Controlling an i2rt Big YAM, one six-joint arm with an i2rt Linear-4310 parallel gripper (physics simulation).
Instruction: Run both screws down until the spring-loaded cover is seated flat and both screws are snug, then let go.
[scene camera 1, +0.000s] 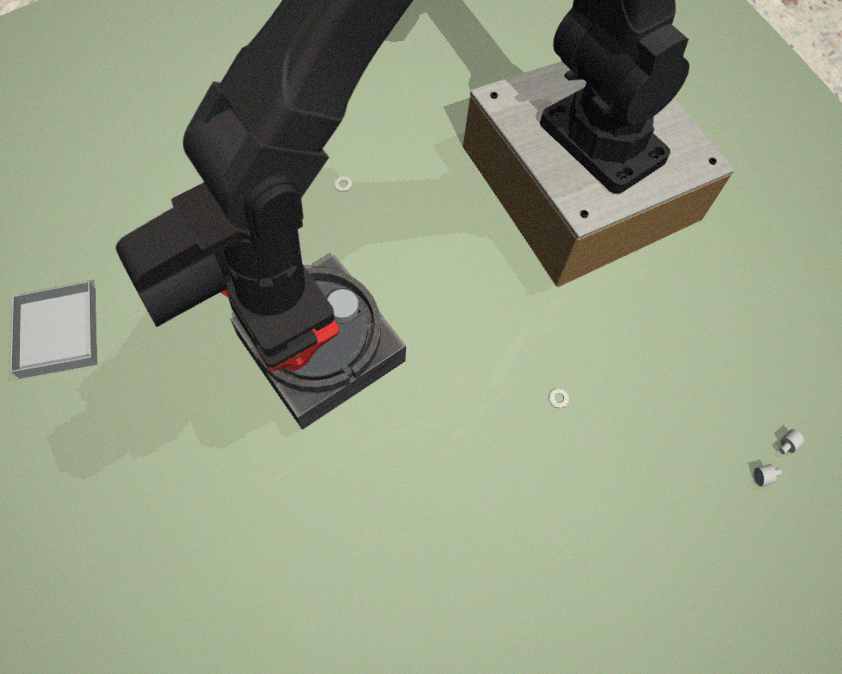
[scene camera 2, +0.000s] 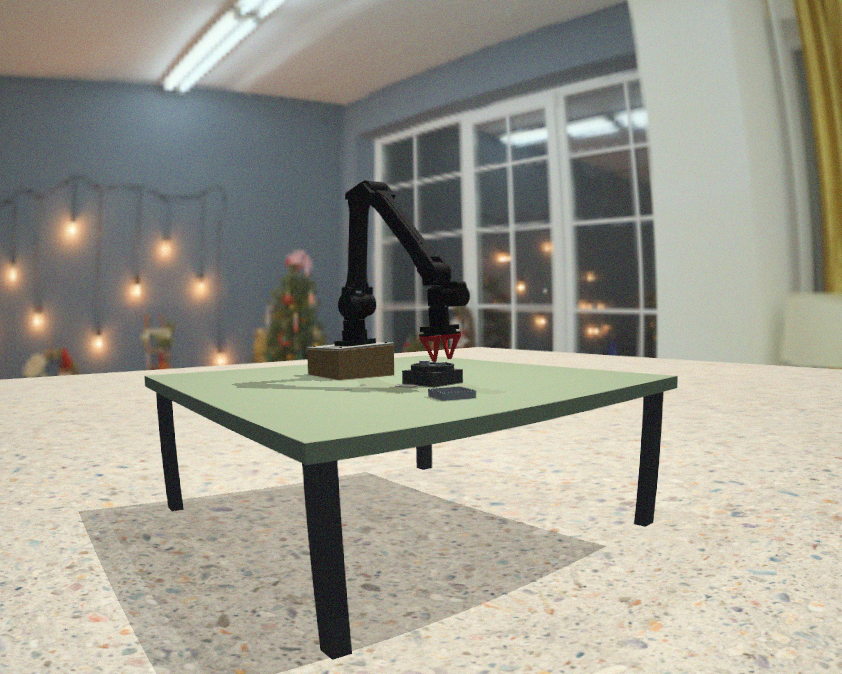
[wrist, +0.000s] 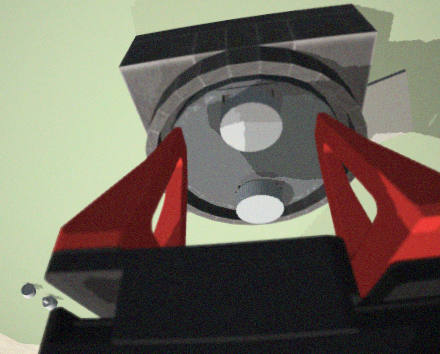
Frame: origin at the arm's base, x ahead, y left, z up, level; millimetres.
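Seen in the pictures: gripper, between the fingertips: (scene camera 1: 282, 340) (scene camera 2: 441, 360) (wrist: 249, 130); arm's base, origin of its link: (scene camera 1: 603, 141) (scene camera 2: 355, 344).
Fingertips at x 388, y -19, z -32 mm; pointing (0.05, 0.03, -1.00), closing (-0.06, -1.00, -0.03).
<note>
Offsets run from my fingertips to a thing's middle.
The round grey cover @(36 mm back, 0 mm left, 28 mm down) (scene camera 1: 353, 342) (wrist: 305, 157) lies inside the ring of the dark square block @(36 mm back, 0 mm left, 41 mm down) (scene camera 1: 353, 386) (scene camera 2: 431, 377) (wrist: 250, 36). Two pale-topped screws stand on it. One screw @(4 mm back, 1 mm right, 23 mm down) (wrist: 251, 127) appears between the spread fingertips in the wrist view and is hidden under the gripper in scene camera 1. The other screw @(68 mm back, 0 mm left, 21 mm down) (scene camera 1: 342, 303) (wrist: 260, 209) stands closer to the wrist in the wrist view. My gripper (scene camera 2: 441, 359) (wrist: 249, 130) is open, red fingers pointing down over the cover, holding nothing. Whether the cover is fully flat cannot be told.
A shallow grey tray @(187 mm ahead, 184 mm right, 59 mm down) (scene camera 1: 56, 371) (scene camera 2: 451, 394) lies beside the block. Two loose small knobs @(360 mm back, 381 mm left, 59 mm down) (scene camera 1: 792, 441) @(318 mm back, 388 mm left, 59 mm down) (scene camera 1: 766, 475) and two pale washers @(171 mm back, 152 mm right, 68 mm down) (scene camera 1: 342, 184) @(198 mm back, 188 mm left, 68 mm down) (scene camera 1: 558, 398) lie on the table. The arm stands on a wooden box (scene camera 1: 519, 193) (scene camera 2: 349, 361).
</note>
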